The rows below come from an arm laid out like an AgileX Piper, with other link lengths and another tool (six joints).
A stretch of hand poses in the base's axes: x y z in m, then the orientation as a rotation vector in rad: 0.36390 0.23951 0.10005 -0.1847 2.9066 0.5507; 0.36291 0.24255 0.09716 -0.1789 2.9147 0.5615; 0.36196 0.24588 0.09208 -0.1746 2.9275 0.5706; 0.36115 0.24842 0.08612 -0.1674 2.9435 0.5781; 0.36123 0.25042 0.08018 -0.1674 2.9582 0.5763; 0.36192 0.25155 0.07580 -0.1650 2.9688 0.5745; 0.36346 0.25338 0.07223 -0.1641 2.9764 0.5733; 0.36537 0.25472 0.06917 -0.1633 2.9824 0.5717; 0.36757 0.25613 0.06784 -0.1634 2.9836 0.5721; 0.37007 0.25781 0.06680 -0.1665 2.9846 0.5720; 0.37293 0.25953 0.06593 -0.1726 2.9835 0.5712; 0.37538 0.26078 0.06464 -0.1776 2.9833 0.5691; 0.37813 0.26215 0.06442 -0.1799 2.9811 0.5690; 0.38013 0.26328 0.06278 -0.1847 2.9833 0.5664; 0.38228 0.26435 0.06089 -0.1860 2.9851 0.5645; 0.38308 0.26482 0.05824 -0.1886 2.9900 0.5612; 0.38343 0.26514 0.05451 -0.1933 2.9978 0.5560; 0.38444 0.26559 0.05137 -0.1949 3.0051 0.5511; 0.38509 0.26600 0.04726 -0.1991 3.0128 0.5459; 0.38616 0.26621 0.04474 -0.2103 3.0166 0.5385; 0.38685 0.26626 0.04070 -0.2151 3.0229 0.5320; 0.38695 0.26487 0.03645 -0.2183 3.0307 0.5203
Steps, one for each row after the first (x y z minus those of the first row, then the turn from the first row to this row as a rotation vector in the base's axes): -0.00099 0.00304 -0.00289 0.0058 0.0105 -0.0018; -0.00194 0.00637 -0.00797 0.0096 0.0251 -0.0021; -0.00275 0.00891 -0.01393 0.0119 0.0426 -0.0041; -0.00267 0.01091 -0.01987 0.0080 0.0564 -0.0023; -0.00198 0.01204 -0.02425 0.0051 0.0664 -0.0026; -0.00044 0.01387 -0.02782 0.0030 0.0735 -0.0023; 0.00147 0.01521 -0.03088 0.0010 0.0790 -0.0021; 0.00367 0.01662 -0.03221 0.0010 0.0802 -0.0019; 0.00617 0.01830 -0.03325 0.0006 0.0810 0.0003; 0.00903 0.02002 -0.03412 -0.0001 0.0793 0.0040; 0.01148 0.02127 -0.03541 -0.0017 0.0783 0.0071; 0.01423 0.02264 -0.03563 -0.0015 0.0760 0.0083; 0.01623 0.02377 -0.03727 -0.0038 0.0773 0.0115; 0.01838 0.02484 -0.03916 -0.0054 0.0785 0.0124; 0.01918 0.02531 -0.04181 -0.0086 0.0824 0.0144; 0.01953 0.02563 -0.04554 -0.0135 0.0885 0.0180; 0.02054 0.02608 -0.04868 -0.0180 0.0944 0.0196; 0.02119 0.02649 -0.05279 -0.0228 0.1005 0.0228; 0.02226 0.02670 -0.05531 -0.0288 0.1020 0.0299; 0.02295 0.02675 -0.05935 -0.0342 0.1065 0.0333; 0.02305 0.02536 -0.06360 -0.0431 0.1116 0.0353
